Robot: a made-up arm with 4 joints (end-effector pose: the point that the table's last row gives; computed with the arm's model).
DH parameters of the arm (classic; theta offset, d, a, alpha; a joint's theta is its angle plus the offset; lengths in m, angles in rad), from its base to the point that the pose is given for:
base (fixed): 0 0.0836 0 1.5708
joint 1: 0 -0.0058 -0.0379 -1.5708
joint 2: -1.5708 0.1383 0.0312 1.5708
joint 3: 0 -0.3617 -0.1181 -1.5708
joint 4: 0.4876 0 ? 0
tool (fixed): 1.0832 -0.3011 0 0
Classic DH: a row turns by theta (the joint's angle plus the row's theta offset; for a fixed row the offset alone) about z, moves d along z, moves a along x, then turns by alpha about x.
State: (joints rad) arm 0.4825 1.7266 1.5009 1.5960
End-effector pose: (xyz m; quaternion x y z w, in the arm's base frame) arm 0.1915 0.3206 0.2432 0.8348 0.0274 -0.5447 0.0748
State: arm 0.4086 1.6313 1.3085 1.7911
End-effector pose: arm 0.2277 0.3034 0.1977 0.7534 -0.0701 -0.6463 0.0989
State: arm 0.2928 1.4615 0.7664 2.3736
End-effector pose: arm 0.2427 0.3104 0.0646 0.4593 -0.2089 -0.8140 0.2878
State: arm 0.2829 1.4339 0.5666 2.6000
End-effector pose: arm 0.2195 0.3331 0.0214 0.3531 -0.2108 -0.8246 0.3885
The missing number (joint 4, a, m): -0.1084
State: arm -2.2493 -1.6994 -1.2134 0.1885
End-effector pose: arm 0.0206 -0.3269 -0.2458 -0.3638 0.3403 -0.5448 0.6746
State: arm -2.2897 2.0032 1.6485 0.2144
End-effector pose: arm -0.1311 0.4161 -0.0076 0.3637 0.0391 0.6696 0.6463
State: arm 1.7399 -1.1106 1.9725 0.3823
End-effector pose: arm -0.0387 -0.4136 -0.1829 -0.2446 -0.0289 -0.5947 0.7653
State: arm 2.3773 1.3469 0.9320 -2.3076
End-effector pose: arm -0.1219 0.4124 0.3592 -0.4255 0.8972 0.0482 0.1078
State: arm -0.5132 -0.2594 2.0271 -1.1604
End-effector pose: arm 0.2847 -0.4821 0.0251 -0.8265 -0.2556 -0.1395 0.4817
